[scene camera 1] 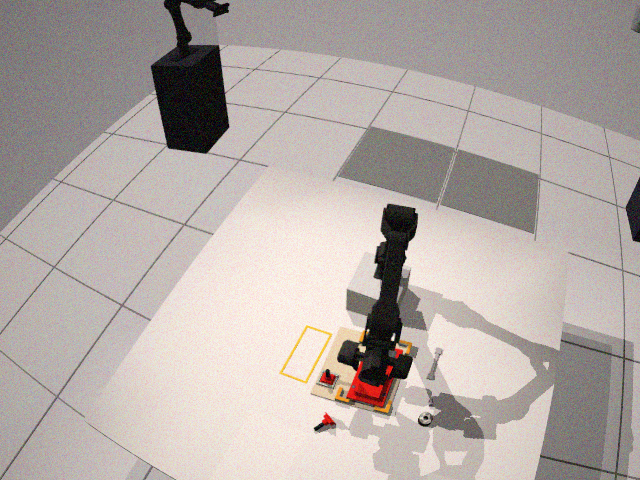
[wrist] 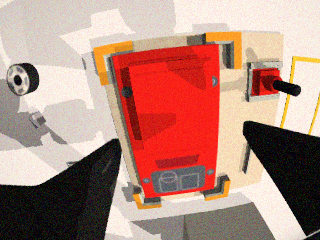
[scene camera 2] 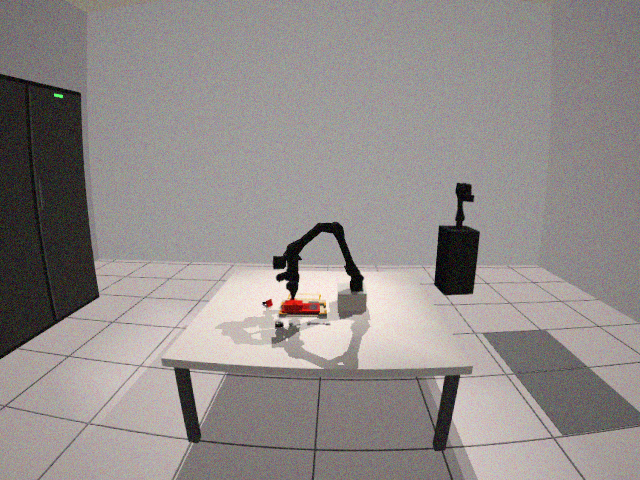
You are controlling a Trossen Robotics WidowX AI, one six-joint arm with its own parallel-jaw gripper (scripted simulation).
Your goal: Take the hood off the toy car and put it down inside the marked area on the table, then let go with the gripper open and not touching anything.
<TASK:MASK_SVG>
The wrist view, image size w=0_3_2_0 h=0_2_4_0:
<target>my gripper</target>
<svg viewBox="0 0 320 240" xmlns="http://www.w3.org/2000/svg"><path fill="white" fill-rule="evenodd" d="M119 139L113 137L108 143L101 145L99 149L95 149L87 157L83 157L83 159L73 164L72 167L68 167L59 175L45 181L45 183L43 181L43 183L33 185L33 187L32 185L28 187L28 185L1 184L0 240L105 240L104 236L105 231L107 231L109 211L111 211L113 196L115 196L113 192L115 192L117 175L119 175L121 164ZM245 121L243 125L244 139L247 139L249 147L252 148L253 153L257 156L257 160L263 164L265 171L271 176L281 196L287 201L288 207L293 215L295 215L295 219L299 221L304 235L312 235L304 240L320 240L320 232L317 232L320 231L320 136L293 132L292 129L277 128L269 124L255 123L255 121Z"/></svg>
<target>hood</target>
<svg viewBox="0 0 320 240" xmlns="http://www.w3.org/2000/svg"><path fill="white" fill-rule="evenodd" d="M212 57L204 57L204 59L203 57L189 57L189 59L152 61L152 63L128 65L129 79L131 79L133 97L135 97L137 117L139 117L141 137L143 137L147 161L212 152Z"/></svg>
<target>wheel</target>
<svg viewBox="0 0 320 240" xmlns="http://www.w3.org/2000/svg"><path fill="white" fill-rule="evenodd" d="M13 64L7 71L8 88L13 93L16 93L16 96L25 96L27 93L35 92L36 88L40 85L39 73L37 73L36 68L28 63Z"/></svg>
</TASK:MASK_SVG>
